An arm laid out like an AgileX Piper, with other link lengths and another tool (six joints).
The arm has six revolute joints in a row. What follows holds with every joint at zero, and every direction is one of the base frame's.
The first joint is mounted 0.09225 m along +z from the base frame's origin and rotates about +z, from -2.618 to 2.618 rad.
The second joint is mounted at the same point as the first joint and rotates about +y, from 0 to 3.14 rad.
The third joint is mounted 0.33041 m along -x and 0.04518 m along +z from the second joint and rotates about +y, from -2.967 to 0 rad.
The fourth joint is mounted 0.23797 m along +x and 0.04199 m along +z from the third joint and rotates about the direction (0.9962, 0, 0.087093), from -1.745 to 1.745 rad.
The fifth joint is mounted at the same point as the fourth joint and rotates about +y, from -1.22 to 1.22 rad.
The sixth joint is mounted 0.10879 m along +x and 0.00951 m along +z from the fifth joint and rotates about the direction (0.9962, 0, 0.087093), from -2.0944 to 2.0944 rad.
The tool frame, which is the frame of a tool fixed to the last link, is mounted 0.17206 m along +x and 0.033 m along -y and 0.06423 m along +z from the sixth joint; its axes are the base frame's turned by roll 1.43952, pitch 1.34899 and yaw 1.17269 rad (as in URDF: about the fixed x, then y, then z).
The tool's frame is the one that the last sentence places.
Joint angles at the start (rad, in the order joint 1, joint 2, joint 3, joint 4, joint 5, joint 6):
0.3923 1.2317 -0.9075 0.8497 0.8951 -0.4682
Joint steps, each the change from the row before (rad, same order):
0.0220 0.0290 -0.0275 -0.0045 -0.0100 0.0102
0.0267 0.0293 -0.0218 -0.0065 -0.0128 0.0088
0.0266 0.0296 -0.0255 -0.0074 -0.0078 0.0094
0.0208 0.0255 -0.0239 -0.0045 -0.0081 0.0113
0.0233 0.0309 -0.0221 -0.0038 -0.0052 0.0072
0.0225 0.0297 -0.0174 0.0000 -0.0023 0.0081
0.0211 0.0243 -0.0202 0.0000 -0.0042 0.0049
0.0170 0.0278 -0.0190 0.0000 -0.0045 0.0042
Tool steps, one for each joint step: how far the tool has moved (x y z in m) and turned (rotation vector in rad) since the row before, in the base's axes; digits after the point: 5 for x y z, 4 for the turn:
0.00530 0.00814 0.00115 -0.0014 0.0003 0.0092
0.00350 0.00899 -0.00156 -0.0055 0.0019 0.0133
0.00269 0.00986 -0.00100 -0.0053 0.0021 0.0167
0.00338 0.00839 0.00000 -0.0012 0.0021 0.0087
0.00176 0.00988 -0.00323 -0.0053 0.0076 0.0158
-0.00027 0.00981 -0.00494 -0.0045 0.0150 0.0155
0.00045 0.00964 -0.00139 -0.0007 0.0042 0.0149
0.00168 0.00862 -0.00355 -0.0033 0.0074 0.0110

